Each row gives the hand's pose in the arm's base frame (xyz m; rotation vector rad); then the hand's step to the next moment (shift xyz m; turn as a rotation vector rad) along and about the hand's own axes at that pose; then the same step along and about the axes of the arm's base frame.
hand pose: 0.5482 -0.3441 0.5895 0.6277 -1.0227 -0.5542
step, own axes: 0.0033 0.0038 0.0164 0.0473 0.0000 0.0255
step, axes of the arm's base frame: -0.0129 -0.0031 0.0109 -0.0033 -0.0378 0.0380
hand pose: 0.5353 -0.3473 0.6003 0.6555 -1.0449 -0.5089
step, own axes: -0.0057 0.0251 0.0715 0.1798 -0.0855 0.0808
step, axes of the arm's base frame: -0.0652 0.0037 0.0389 -0.0043 -0.1999 0.0786
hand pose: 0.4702 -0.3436 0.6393 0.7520 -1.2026 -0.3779
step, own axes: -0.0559 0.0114 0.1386 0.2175 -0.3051 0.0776
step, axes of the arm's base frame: -0.1496 -0.0010 -0.0085 0.0379 -0.3776 -0.0491
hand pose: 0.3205 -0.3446 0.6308 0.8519 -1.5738 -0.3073
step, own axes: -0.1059 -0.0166 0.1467 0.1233 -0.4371 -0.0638
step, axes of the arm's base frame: -0.1354 0.0194 -0.1195 0.2128 -0.3671 -0.1739
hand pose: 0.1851 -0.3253 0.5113 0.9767 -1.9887 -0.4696
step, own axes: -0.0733 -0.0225 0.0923 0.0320 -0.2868 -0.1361
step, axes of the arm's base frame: -0.0409 0.0401 -0.1054 0.2335 -0.1996 -0.0863
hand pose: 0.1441 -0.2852 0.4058 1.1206 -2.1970 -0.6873
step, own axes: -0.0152 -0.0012 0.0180 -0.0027 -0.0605 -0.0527
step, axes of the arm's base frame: -0.0044 0.0154 -0.0173 0.0703 -0.0386 -0.0037
